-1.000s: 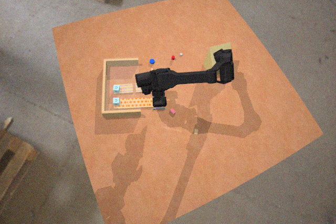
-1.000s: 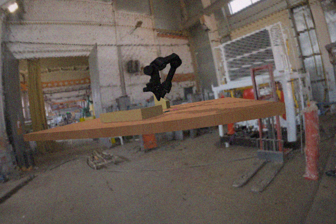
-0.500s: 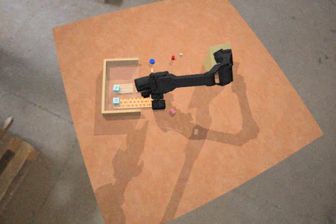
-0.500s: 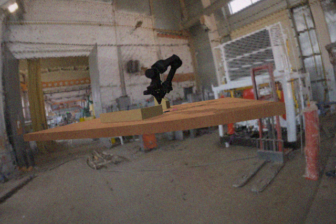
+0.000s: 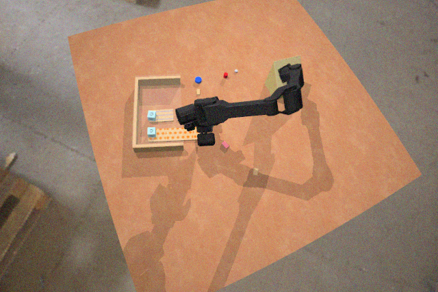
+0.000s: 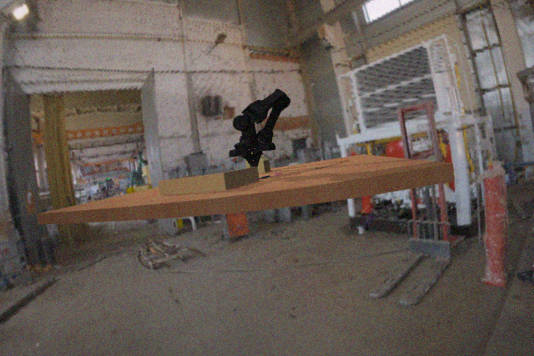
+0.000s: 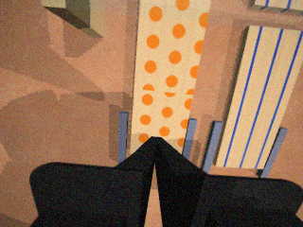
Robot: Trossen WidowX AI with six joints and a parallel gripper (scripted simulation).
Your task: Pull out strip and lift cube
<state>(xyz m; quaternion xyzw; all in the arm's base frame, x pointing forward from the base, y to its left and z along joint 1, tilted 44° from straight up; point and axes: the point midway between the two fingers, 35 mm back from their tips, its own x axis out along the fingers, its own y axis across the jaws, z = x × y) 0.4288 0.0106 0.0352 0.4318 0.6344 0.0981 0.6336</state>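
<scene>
Now: gripper tip 6 cm past the pink block, 9 cm to the right of it and 2 cm above it. The rest, counted from my gripper tip: blue disc (12 cm behind, 24 cm to the right, 2 cm below); red cylinder (24 cm behind, 20 cm to the right, 2 cm below); orange-dotted strip (8 cm ahead, 4 cm to the right, 3 cm below).
</scene>
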